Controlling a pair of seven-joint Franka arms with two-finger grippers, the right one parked.
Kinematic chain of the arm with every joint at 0, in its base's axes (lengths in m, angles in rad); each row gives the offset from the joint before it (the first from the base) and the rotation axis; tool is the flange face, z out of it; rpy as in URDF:
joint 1: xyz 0 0 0.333 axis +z
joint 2: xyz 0 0 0 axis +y
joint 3: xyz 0 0 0.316 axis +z
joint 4: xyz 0.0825 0 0 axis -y
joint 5: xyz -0.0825 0 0.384 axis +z
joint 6: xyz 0 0 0 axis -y
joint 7: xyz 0.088 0 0 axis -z
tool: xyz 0 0 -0.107 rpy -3.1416 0 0
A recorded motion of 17 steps. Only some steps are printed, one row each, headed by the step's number.
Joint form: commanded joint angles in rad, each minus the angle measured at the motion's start. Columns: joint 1, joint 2, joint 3, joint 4, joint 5, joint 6, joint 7.
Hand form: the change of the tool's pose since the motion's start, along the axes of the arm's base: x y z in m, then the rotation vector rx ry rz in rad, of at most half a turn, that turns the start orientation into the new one. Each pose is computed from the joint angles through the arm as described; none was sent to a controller.
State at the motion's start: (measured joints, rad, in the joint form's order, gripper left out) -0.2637 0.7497 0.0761 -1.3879 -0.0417 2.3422 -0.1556
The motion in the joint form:
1: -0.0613 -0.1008 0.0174 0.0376 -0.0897 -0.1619 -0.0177
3: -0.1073 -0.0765 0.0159 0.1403 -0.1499 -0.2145 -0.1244
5: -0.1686 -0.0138 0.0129 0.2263 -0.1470 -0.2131 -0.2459
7: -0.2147 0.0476 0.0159 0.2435 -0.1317 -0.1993 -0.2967
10: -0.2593 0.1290 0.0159 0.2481 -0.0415 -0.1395 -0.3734
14: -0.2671 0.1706 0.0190 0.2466 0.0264 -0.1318 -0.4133
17: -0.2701 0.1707 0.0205 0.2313 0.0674 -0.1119 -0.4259
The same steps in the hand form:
1: -0.0148 -0.0378 0.0769 -0.0771 0.0395 0.0063
3: -0.0144 -0.0812 0.1038 -0.1598 0.0406 0.0739
5: -0.0177 -0.1343 0.0988 -0.1856 0.0337 0.1213
7: -0.0259 -0.1676 0.0612 -0.1612 0.0609 0.1249
10: -0.0350 -0.1975 0.0061 -0.0839 0.0442 0.1238
14: -0.0377 -0.1984 -0.0261 -0.0149 0.0454 0.1283
17: -0.0387 -0.1977 -0.0313 0.0136 0.0239 0.1192

